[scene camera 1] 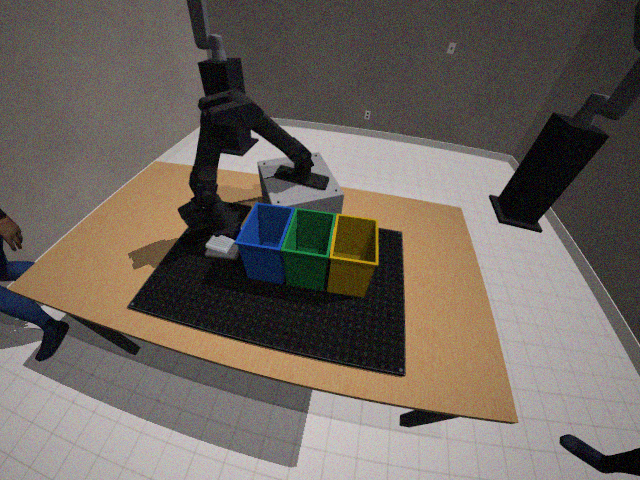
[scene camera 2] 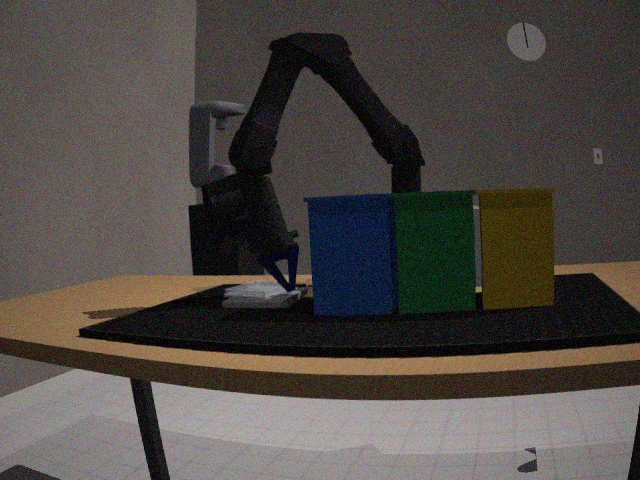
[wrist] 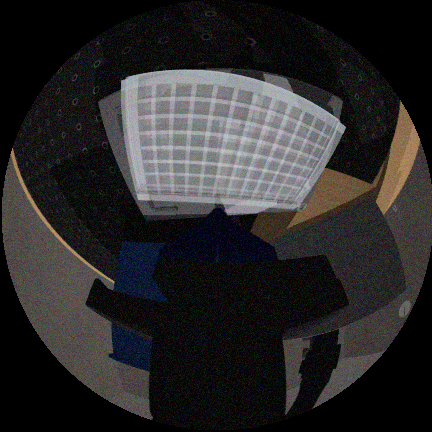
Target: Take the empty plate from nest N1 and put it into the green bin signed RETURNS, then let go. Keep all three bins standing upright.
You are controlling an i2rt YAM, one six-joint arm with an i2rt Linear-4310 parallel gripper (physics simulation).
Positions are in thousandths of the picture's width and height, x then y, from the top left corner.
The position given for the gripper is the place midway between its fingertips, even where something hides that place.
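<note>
Gridded plate (scene camera 2: 409,605) visible; the wrist view also has the plate (wrist: 450,314). Gripper (scene camera 2: 455,607) likewise visible, and again the gripper (wrist: 501,497).
</note>
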